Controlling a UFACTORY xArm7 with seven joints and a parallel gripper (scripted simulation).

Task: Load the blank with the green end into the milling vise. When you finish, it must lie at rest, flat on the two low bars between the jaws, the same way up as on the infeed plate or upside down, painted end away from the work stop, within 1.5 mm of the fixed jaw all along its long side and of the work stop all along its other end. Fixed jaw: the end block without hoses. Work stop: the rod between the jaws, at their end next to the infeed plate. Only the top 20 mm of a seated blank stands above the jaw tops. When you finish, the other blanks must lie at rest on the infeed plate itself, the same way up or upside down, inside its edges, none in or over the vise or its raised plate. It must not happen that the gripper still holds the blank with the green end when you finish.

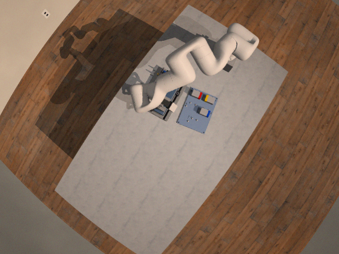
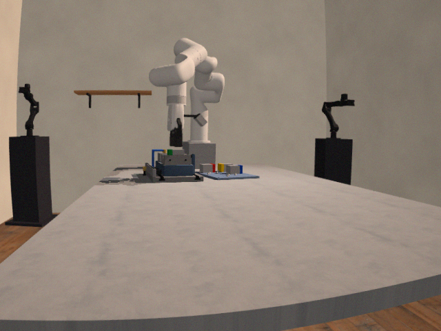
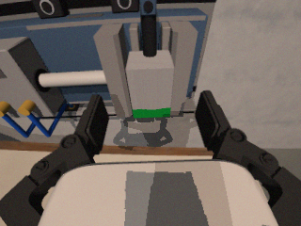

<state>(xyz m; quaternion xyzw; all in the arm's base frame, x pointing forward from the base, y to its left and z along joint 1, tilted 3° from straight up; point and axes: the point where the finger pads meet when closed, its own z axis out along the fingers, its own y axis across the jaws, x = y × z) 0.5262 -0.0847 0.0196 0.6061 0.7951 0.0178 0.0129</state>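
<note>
The green-ended blank is 40 mm below my hand. From my hand the other things lie so: milling vise (70 mm behind, 20 mm to the right, 100 mm below); fixed jaw (30 mm ahead, 10 mm to the left, 60 mm below); work stop rod (10 mm behind, 50 mm to the left, 50 mm below).
</note>
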